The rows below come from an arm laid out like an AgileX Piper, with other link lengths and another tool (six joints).
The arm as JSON. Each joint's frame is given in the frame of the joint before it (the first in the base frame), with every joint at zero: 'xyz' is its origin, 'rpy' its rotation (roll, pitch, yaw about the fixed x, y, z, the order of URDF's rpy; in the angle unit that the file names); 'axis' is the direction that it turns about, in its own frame. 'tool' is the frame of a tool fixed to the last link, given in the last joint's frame.
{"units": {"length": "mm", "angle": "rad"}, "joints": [
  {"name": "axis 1", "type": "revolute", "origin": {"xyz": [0.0, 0.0, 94.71], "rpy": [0.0, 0.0, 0.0]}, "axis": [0.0, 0.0, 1.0]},
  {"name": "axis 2", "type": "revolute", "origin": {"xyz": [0.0, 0.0, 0.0], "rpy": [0.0, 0.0, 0.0]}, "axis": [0.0, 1.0, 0.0]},
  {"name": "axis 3", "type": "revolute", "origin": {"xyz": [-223.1, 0.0, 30.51], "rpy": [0.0, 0.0, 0.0]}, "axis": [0.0, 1.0, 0.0]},
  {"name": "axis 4", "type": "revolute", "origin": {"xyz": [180.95, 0.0, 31.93], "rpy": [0.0, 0.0, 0.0]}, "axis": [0.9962, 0.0, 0.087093]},
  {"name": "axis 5", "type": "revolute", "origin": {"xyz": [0.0, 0.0, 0.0], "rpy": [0.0, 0.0, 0.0]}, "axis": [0.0, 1.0, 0.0]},
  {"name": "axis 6", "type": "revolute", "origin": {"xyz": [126.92, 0.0, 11.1], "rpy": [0.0, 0.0, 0.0]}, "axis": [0.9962, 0.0, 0.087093]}
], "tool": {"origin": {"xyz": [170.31, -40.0, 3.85], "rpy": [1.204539, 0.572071, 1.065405]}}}
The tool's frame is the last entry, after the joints.
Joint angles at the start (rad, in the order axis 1, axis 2, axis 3, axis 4, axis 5, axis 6):
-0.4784, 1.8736, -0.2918, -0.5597, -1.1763, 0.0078
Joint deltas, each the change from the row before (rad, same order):
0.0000, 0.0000, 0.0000, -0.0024, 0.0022, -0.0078
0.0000, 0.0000, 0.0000, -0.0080, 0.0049, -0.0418
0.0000, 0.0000, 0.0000, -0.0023, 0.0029, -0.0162
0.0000, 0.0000, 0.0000, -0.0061, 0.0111, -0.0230
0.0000, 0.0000, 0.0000, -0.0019, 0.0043, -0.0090
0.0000, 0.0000, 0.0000, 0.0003, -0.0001, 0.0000
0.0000, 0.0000, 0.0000, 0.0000, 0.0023, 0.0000
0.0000, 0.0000, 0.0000, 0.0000, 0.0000, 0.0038
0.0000, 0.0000, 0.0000, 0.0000, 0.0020, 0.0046
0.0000, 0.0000, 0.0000, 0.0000, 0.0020, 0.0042
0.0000, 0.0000, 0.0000, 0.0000, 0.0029, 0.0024
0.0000, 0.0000, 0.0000, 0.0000, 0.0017, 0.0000
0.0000, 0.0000, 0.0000, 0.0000, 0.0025, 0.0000
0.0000, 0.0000, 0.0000, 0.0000, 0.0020, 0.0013
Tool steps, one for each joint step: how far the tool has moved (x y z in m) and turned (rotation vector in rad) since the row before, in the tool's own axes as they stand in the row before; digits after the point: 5 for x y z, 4 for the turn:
0.00061, 0.00010, -0.00017, -0.0028, 0.0031, -0.0083
0.00117, 0.00134, -0.00019, -0.0169, 0.0088, -0.0416
0.00046, 0.00018, -0.00011, -0.0054, 0.0035, -0.0163
0.00246, -0.00074, -0.00082, -0.0049, 0.0116, -0.0254
0.00087, -0.00035, -0.00030, -0.0017, 0.0042, -0.0098
-0.00007, -0.00004, 0.00002, 0.0002, -0.0003, 0.0001
0.00043, -0.00050, -0.00018, 0.0016, 0.0016, -0.0006
0.00012, -0.00009, -0.00005, 0.0014, 0.0000, 0.0035
0.00052, -0.00055, -0.00022, 0.0030, 0.0014, 0.0038
0.00050, -0.00054, -0.00021, 0.0029, 0.0014, 0.0034
0.00061, -0.00070, -0.00026, 0.0029, 0.0020, 0.0015
0.00031, -0.00037, -0.00013, 0.0012, 0.0011, -0.0005
0.00046, -0.00055, -0.00020, 0.0017, 0.0017, -0.0007
0.00041, -0.00047, -0.00017, 0.0018, 0.0013, 0.0007

